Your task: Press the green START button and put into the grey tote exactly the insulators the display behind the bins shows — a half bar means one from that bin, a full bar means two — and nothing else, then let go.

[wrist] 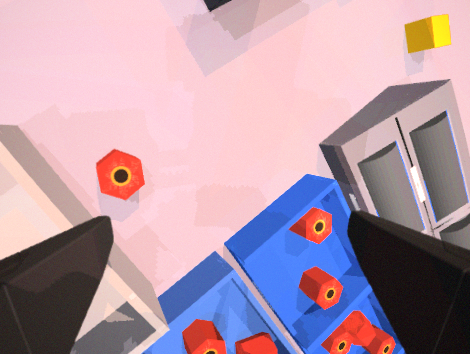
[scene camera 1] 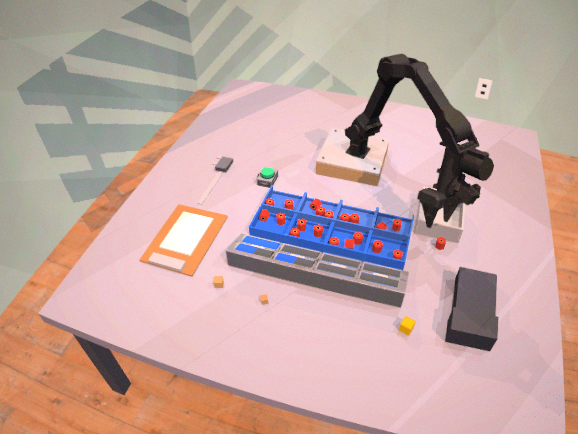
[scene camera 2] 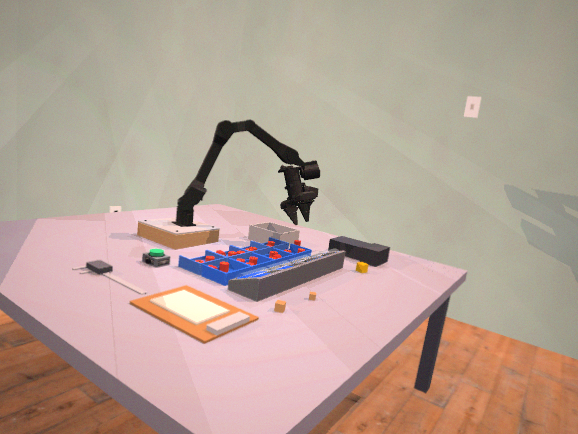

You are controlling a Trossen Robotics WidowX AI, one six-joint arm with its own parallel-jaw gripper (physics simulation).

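Observation:
My gripper (scene camera 1: 439, 222) (scene camera 2: 301, 222) (wrist: 232, 225) is open and empty, above the grey tote (scene camera 1: 440, 232) (scene camera 2: 257, 234) (wrist: 45, 170) and beside the bins. No insulator shows in the visible part of the tote; fingers hide some of it. A red insulator (scene camera 1: 440, 243) (scene camera 2: 297, 243) (wrist: 120, 175) stands upright on the table just outside the tote. The blue bins (scene camera 1: 300, 243) (scene camera 2: 212, 274) (wrist: 280, 215) hold many red insulators. The display (scene camera 1: 315, 277) (scene camera 2: 300, 280) shows one full and one half blue bar in its first window, and a half bar in its second. The green button (scene camera 1: 267, 173) (scene camera 2: 156, 253) stands left.
A dark block (scene camera 1: 472, 305) (scene camera 2: 360, 250) and a yellow cube (scene camera 1: 407, 325) (scene camera 2: 362, 267) (wrist: 428, 34) lie right of the display. Orange cubes (scene camera 1: 218, 282) (scene camera 1: 264, 299), a clipboard (scene camera 1: 210, 232) and a plug (scene camera 1: 224, 164) lie to the left.

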